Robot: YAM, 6 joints.
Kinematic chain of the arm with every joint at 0, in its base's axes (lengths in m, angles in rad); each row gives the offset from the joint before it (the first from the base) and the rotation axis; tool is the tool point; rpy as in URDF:
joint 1: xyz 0 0 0.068 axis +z
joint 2: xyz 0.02 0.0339 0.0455 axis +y
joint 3: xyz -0.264 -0.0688 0 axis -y
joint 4: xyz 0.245 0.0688 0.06 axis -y
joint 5: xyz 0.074 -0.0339 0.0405 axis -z
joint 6: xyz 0.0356 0 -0.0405 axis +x
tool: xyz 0 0 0 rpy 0 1.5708 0
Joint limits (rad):
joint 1: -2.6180..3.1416
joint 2: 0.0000..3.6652
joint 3: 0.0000..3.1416
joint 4: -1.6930..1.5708
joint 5: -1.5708..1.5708
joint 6: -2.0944..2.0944
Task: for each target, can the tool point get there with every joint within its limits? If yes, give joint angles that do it. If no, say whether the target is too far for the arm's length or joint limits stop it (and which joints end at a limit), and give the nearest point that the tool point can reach.
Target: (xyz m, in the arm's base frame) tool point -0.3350 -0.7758 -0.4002
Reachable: no: too far | nearest point -0.2194 -0.5081 -0.2136 | short by 0.346 m
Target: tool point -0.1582 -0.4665 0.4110
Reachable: yes | joints 1.3084 0.2827 2.4334 0.3783 -1.1046 -0.1917
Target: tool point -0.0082 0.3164 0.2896
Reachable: yes | joints 1.5577 1.4218 1.1106 -0.3630 -0.3546 -0.5191
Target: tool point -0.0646 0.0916 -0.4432
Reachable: no: joint limits stop it (at a limit: joint 2) | nearest point -0.0795 0.1127 -0.3630 | short by 0.084 m
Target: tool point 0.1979 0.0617 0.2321
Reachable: yes | joints 0.2683 1.0148 0.2577 0.9327 -0.1989 0.1828
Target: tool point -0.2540 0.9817 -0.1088
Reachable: no: too far | nearest point -0.1580 0.6106 -0.0231 | short by 0.393 m
